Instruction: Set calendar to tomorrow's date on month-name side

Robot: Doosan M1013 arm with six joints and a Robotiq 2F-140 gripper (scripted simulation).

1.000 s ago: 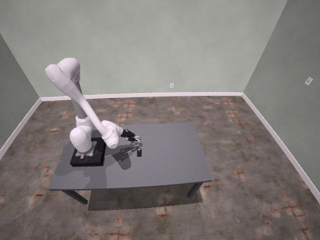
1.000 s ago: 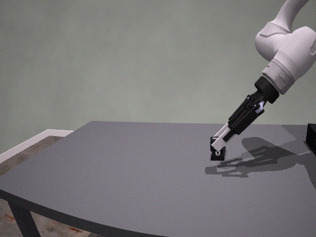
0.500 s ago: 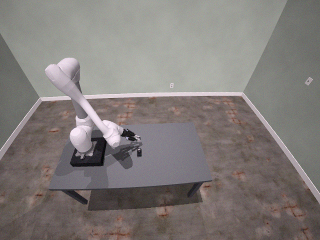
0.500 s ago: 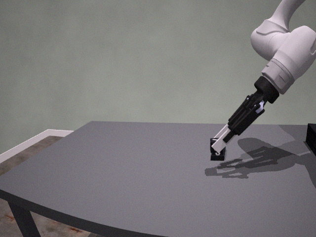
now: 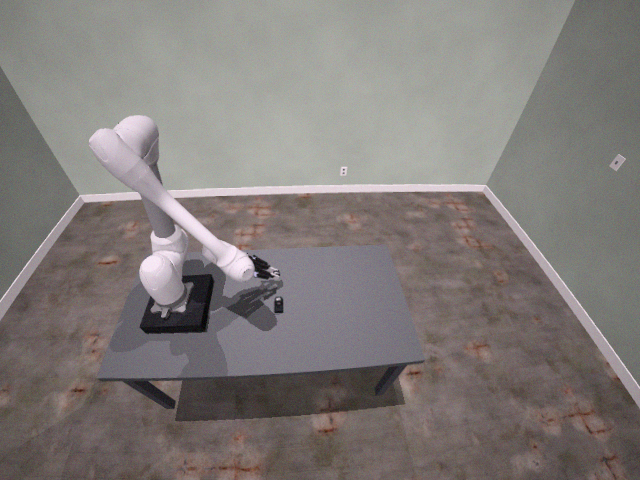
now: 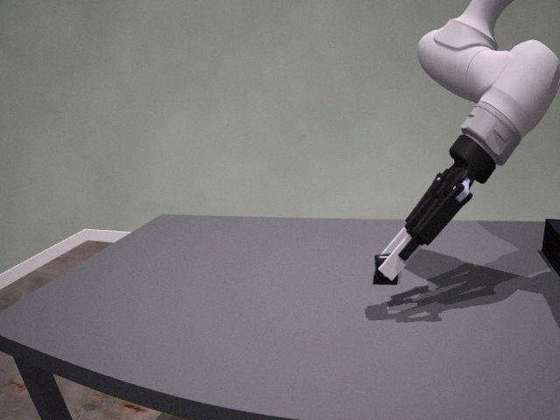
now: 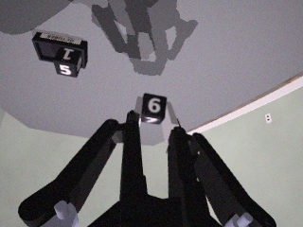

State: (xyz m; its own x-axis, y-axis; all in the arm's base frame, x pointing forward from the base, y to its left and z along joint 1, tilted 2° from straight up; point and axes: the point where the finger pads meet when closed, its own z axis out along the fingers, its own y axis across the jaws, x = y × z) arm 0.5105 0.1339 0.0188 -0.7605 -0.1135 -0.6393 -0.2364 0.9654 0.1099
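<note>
The tray lies 14 cm to the right of my hand, 9 cm below it and 3 cm ahead of it. The rest, counted from my hand: black number cube 2 cm below, 2 cm ahead, 1 cm to the left.
</note>
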